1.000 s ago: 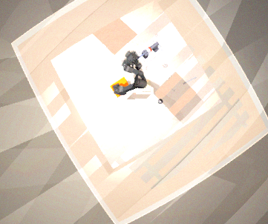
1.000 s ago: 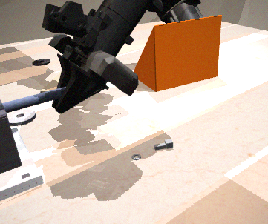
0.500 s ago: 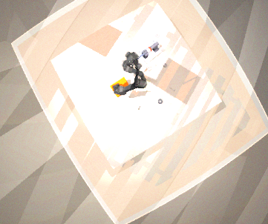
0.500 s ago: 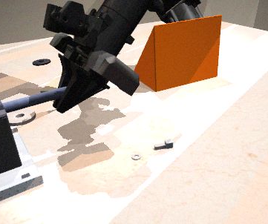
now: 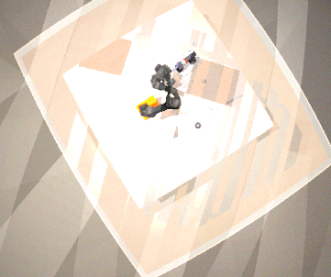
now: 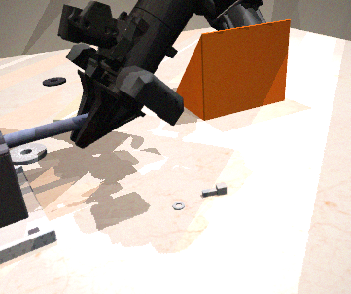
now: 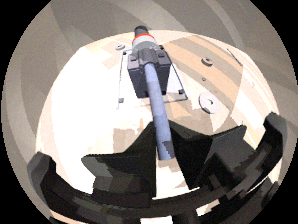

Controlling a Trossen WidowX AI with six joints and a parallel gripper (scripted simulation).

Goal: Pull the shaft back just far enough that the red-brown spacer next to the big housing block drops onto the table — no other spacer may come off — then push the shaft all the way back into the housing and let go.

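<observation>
My gripper tip is 6 cm short of the blue-grey shaft, 2 cm to the right of it and 2 cm below it. Round my gripper tip: red-brown spacer 14 cm ahead, 3 cm to the left, 2 cm above; small grey bolt 13 cm behind, 7 cm to the left, 5 cm below; pale washer 7 cm ahead, 11 cm to the right, 5 cm below.
</observation>
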